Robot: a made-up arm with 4 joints. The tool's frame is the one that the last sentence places.
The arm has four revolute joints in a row. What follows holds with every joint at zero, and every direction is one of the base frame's.
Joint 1 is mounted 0.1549 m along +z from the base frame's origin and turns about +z.
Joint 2 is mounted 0.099 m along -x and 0.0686 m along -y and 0.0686 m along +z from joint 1 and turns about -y.
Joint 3 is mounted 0.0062 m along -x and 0.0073 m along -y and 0.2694 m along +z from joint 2 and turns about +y.
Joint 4 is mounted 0.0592 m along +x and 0.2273 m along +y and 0.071 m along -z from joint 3 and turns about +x.
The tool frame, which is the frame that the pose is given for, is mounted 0.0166 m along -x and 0.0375 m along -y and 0.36 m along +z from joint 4; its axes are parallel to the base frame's.
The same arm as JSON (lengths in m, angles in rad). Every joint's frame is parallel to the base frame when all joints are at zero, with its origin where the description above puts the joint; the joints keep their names.
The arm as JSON. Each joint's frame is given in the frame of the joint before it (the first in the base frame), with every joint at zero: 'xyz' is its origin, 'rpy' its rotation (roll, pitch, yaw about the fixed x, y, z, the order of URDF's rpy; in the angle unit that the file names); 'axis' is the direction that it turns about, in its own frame. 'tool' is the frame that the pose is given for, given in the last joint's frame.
{"units": {"length": "m", "angle": "rad"}, "joints": [{"name": "joint 1", "type": "revolute", "origin": {"xyz": [0.0, 0.0, 0.1549], "rpy": [0.0, 0.0, 0.0]}, "axis": [0.0, 0.0, 1.0]}, {"name": "joint 2", "type": "revolute", "origin": {"xyz": [-0.099, -0.0686, 0.0686], "rpy": [0.0, 0.0, 0.0]}, "axis": [0.0, -1.0, 0.0]}, {"name": "joint 3", "type": "revolute", "origin": {"xyz": [-0.0062, -0.0073, 0.2694], "rpy": [0.0, 0.0, 0.0]}, "axis": [0.0, 1.0, 0.0]}, {"name": "joint 4", "type": "revolute", "origin": {"xyz": [0.0592, 0.2273, -0.071], "rpy": [0.0, 0.0, 0.0]}, "axis": [1.0, 0.0, 0.0]}], "tool": {"origin": {"xyz": [-0.0166, -0.0375, 0.36], "rpy": [0.0, 0.0, 0.0]}}}
